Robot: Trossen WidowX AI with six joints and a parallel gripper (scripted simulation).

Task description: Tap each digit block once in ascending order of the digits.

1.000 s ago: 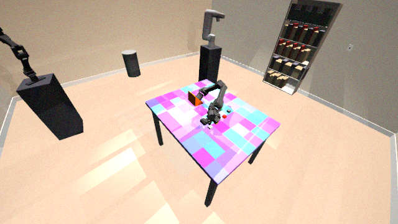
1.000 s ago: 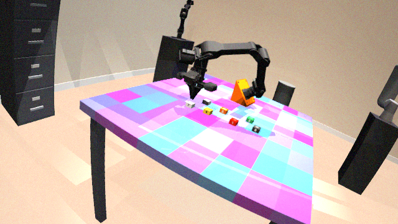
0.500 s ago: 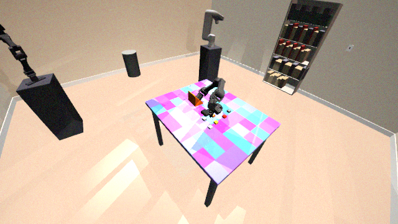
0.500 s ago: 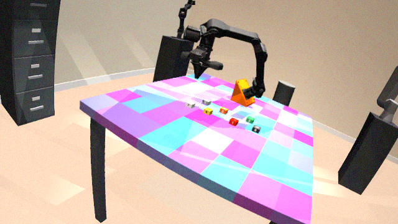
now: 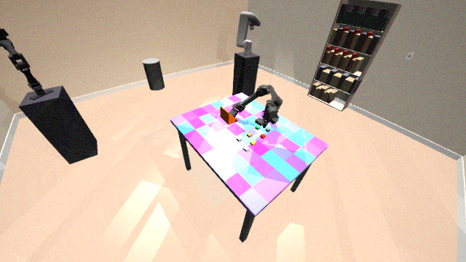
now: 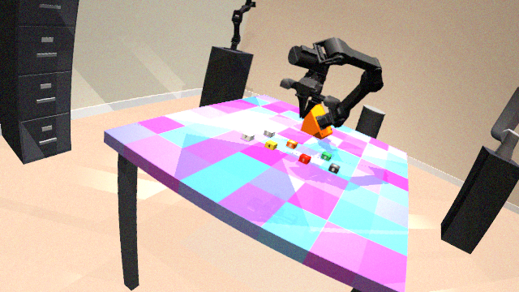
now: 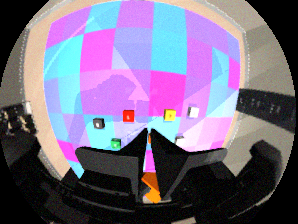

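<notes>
Right now the dark grey block is 7 cm behind my gripper tip, 14 cm to the left of it and 13 cm below it. Round my gripper tip: red block (3 cm behind, 4 cm to the left, 13 cm below); yellow block (1 cm behind, 8 cm to the right, 13 cm below); orange block (10 cm behind, 4 cm to the right, 13 cm below).
</notes>
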